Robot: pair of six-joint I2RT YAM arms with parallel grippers.
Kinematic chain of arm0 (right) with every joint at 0, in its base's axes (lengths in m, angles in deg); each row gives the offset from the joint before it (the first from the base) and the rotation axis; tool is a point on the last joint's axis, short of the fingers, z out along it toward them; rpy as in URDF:
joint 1: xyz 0 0 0.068 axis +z
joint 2: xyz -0.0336 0.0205 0.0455 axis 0.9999 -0.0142 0
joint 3: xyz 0.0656 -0.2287 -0.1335 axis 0.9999 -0.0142 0
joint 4: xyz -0.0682 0.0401 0.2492 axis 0.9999 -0.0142 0
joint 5: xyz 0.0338 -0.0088 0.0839 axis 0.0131 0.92 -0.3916
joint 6: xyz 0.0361 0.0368 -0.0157 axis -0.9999 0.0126 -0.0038
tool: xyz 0 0 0 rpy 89.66 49.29 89.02
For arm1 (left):
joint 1: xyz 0 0 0.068 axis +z
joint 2: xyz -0.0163 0.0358 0.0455 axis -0.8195 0.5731 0
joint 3: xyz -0.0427 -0.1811 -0.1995 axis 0.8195 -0.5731 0
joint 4: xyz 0.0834 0.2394 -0.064 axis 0.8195 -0.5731 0
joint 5: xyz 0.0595 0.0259 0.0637 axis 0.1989 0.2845 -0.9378
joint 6: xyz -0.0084 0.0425 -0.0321 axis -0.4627 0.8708 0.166
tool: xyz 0 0 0 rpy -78.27 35.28 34.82
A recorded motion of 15 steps. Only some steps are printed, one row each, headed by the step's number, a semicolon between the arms.
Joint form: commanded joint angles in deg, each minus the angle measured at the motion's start. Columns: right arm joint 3, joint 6, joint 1, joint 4, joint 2, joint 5; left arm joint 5, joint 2, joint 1, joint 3, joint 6, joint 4.
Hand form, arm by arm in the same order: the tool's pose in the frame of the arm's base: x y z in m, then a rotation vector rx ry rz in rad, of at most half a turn. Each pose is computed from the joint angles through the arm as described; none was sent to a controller.
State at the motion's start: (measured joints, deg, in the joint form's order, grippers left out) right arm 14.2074 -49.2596 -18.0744 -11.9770 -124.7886 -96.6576; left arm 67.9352 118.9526 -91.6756 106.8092 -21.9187 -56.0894
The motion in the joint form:
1: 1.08 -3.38 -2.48 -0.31 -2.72 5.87; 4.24 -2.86 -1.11 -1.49 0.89 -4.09
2: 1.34 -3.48 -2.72 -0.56 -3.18 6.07; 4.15 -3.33 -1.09 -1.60 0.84 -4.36
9: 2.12 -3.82 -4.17 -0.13 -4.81 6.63; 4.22 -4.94 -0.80 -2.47 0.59 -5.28
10: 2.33 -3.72 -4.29 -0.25 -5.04 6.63; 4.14 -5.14 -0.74 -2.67 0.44 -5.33
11: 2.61 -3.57 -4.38 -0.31 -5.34 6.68; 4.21 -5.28 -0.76 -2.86 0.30 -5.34
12: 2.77 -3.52 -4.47 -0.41 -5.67 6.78; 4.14 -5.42 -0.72 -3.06 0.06 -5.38
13: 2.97 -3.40 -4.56 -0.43 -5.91 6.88; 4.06 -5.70 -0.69 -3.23 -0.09 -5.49
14: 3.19 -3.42 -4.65 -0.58 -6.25 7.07; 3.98 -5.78 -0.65 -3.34 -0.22 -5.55
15: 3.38 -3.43 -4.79 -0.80 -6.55 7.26; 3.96 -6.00 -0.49 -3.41 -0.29 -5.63
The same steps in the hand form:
1: 0.1188 0.3051 0.1526 -0.9827 2.5253 0.5977; 0.1649 -0.1360 0.1638 -0.3625 2.6527 -0.8752
2: 0.1205 0.3054 0.1511 -0.9756 2.5331 0.5864; 0.1641 -0.1352 0.1645 -0.3643 2.6504 -0.8749
9: 0.1304 0.3066 0.1464 -0.9317 2.5479 0.5642; 0.1602 -0.1310 0.1642 -0.3772 2.6520 -0.8735
10: 0.1314 0.3070 0.1460 -0.9318 2.5495 0.5609; 0.1597 -0.1302 0.1637 -0.3829 2.6518 -0.8718
11: 0.1323 0.3079 0.1456 -0.9329 2.5493 0.5575; 0.1590 -0.1299 0.1632 -0.3855 2.6536 -0.8731
12: 0.1331 0.3082 0.1445 -0.9323 2.5525 0.5508; 0.1584 -0.1292 0.1625 -0.3931 2.6544 -0.8715
13: 0.1340 0.3088 0.1441 -0.9322 2.5520 0.5470; 0.1578 -0.1285 0.1624 -0.3979 2.6536 -0.8707
14: 0.1350 0.3093 0.1431 -0.9294 2.5554 0.5391; 0.1575 -0.1280 0.1620 -0.4029 2.6541 -0.8684
15: 0.1360 0.3094 0.1421 -0.9259 2.5597 0.5298; 0.1574 -0.1273 0.1623 -0.4080 2.6517 -0.8686

